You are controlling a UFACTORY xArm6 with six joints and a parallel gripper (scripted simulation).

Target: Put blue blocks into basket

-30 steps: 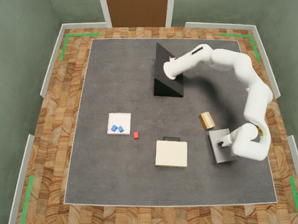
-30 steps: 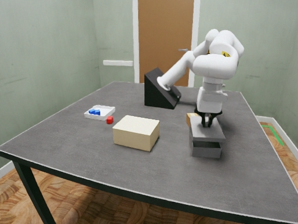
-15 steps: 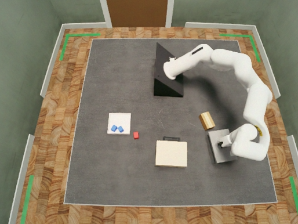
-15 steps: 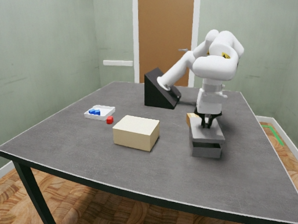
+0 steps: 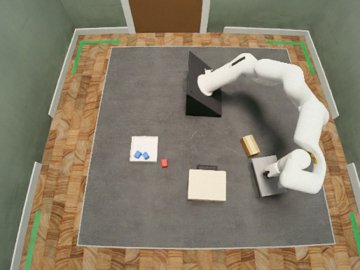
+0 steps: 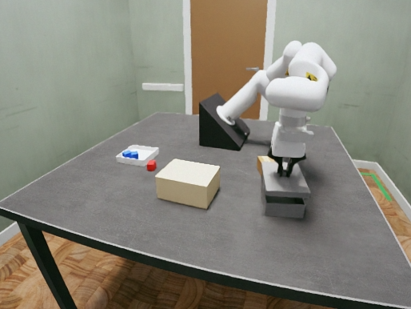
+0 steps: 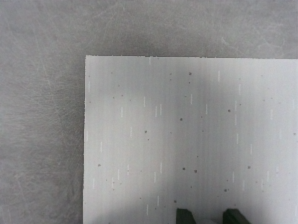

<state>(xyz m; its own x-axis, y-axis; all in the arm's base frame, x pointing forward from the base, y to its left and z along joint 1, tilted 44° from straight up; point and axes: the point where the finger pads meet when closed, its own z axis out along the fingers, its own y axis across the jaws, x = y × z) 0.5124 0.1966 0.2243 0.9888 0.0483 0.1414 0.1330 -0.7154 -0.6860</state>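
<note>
Right now the flat lid is 3 cm below my hand. Round my hand: grey metal box (9 cm below); light wooden cabinet (3 cm ahead, 31 cm to the right, 8 cm below); brown cardboard box (18 cm behind, 5 cm to the right, 8 cm below).
</note>
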